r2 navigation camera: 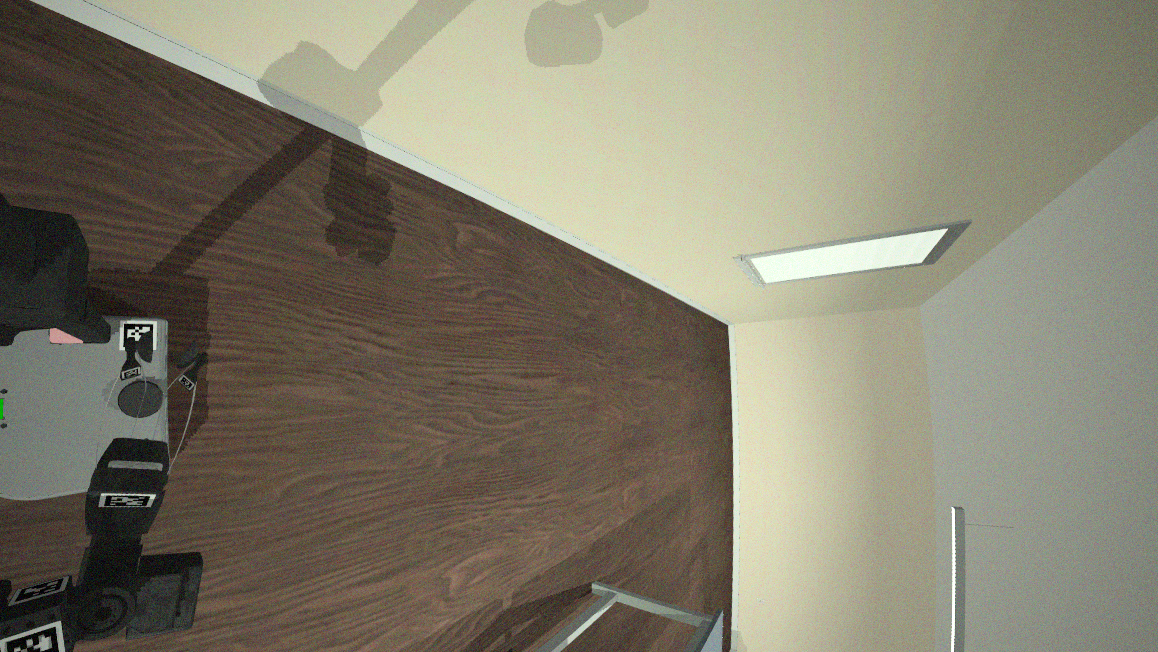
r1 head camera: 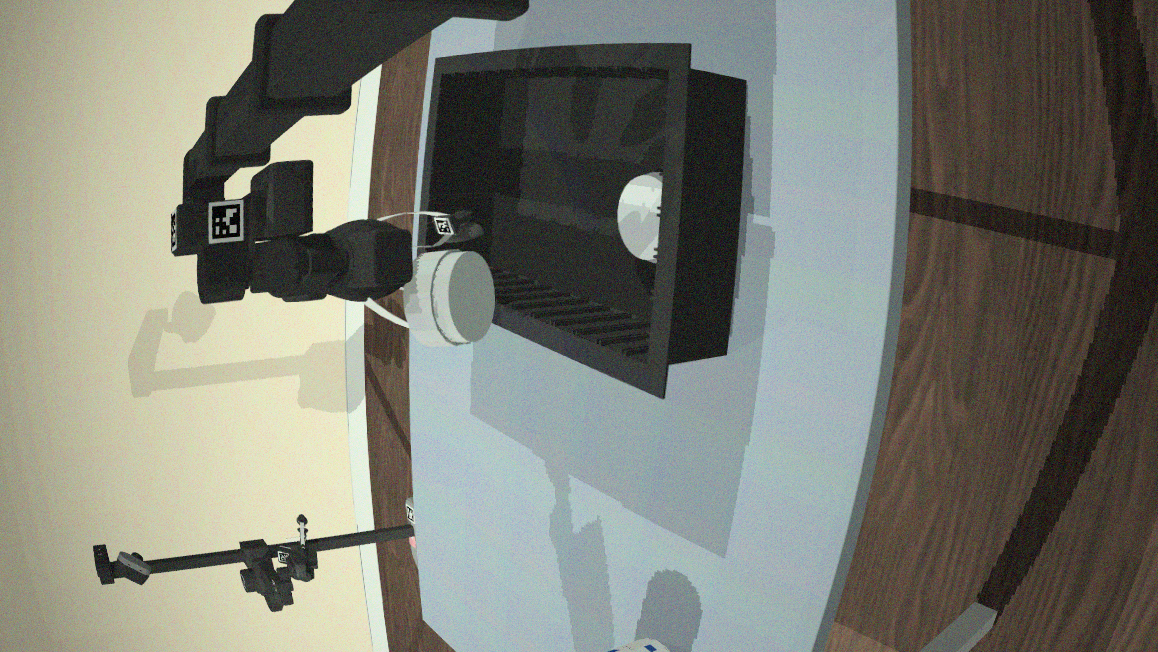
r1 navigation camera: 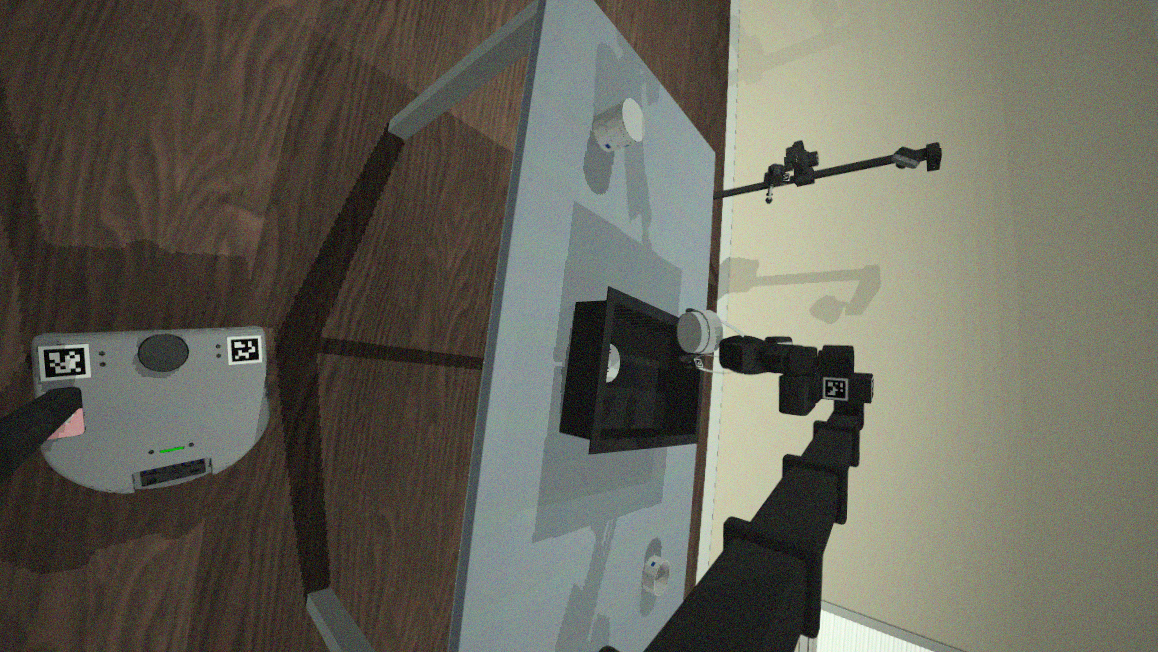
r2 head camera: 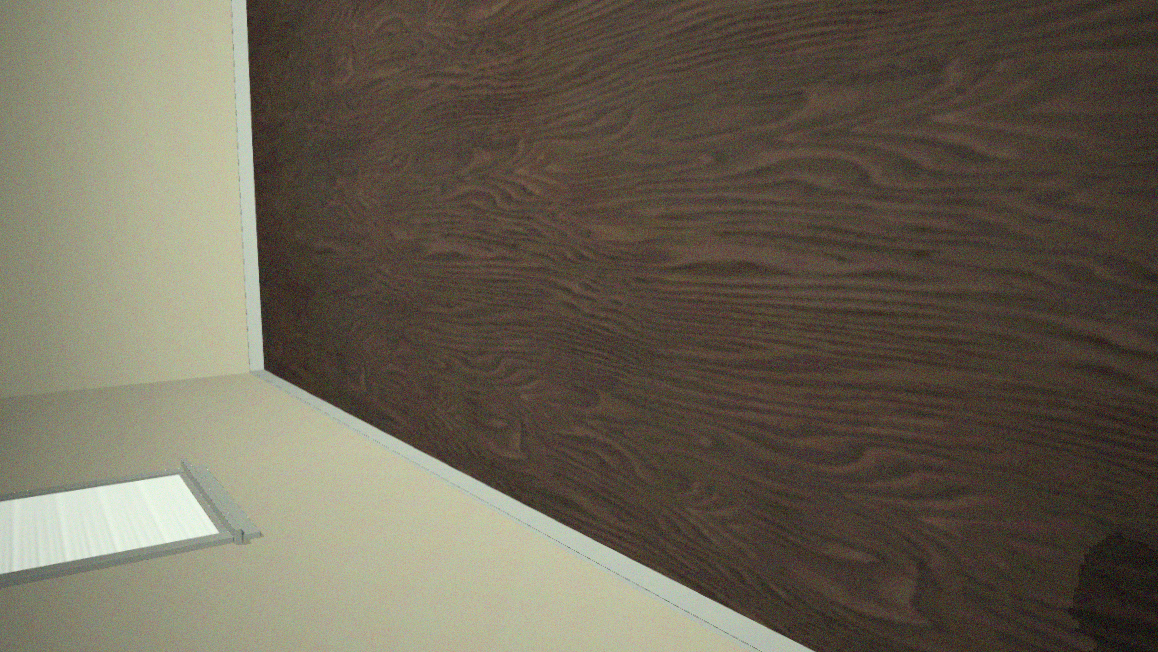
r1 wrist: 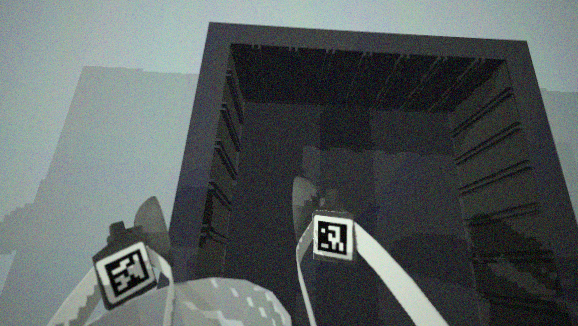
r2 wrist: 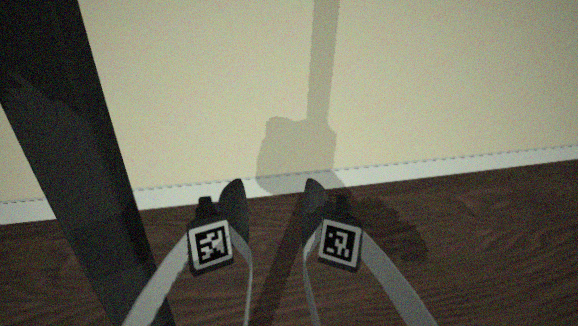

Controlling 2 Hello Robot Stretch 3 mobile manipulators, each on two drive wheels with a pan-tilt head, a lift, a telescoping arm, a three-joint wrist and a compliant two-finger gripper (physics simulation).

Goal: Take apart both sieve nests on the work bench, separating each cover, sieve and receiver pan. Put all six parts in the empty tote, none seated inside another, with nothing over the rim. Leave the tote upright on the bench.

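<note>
The r1 gripper (r1 head camera: 463,263) (r1 wrist: 227,212) is shut on a white round sieve-nest piece (r1 head camera: 453,298) (r1 navigation camera: 698,331) (r1 wrist: 230,305), held in the air near the wall-side end of the black tote (r1 head camera: 675,242) (r1 navigation camera: 581,372) (r1 wrist: 370,37). The piece has a stepped end; whether it is one part or more I cannot tell. The tote stands upright on the bench (r1 head camera: 826,242) (r1 navigation camera: 518,323), with a white round part (r1 head camera: 640,214) (r1 navigation camera: 611,362) inside it. A white cylinder with blue marks (r1 navigation camera: 619,125) and a smaller white hollow piece (r1 navigation camera: 656,575) stand on the bench. The r2 gripper (r2 wrist: 275,205) (r2 navigation camera: 167,353) is open, away from these parts.
The mast of r2 (r1 head camera: 356,538) (r1 navigation camera: 850,166) rises beyond the bench near the wall. The extended arm of r1 (r1 head camera: 303,64) (r1 navigation camera: 753,550) reaches across one side. In the r2 navigation view, a bench leg frame (r2 navigation camera: 664,609) shows at the bottom. The r2 wrist faces a wall (r2 wrist: 450,75).
</note>
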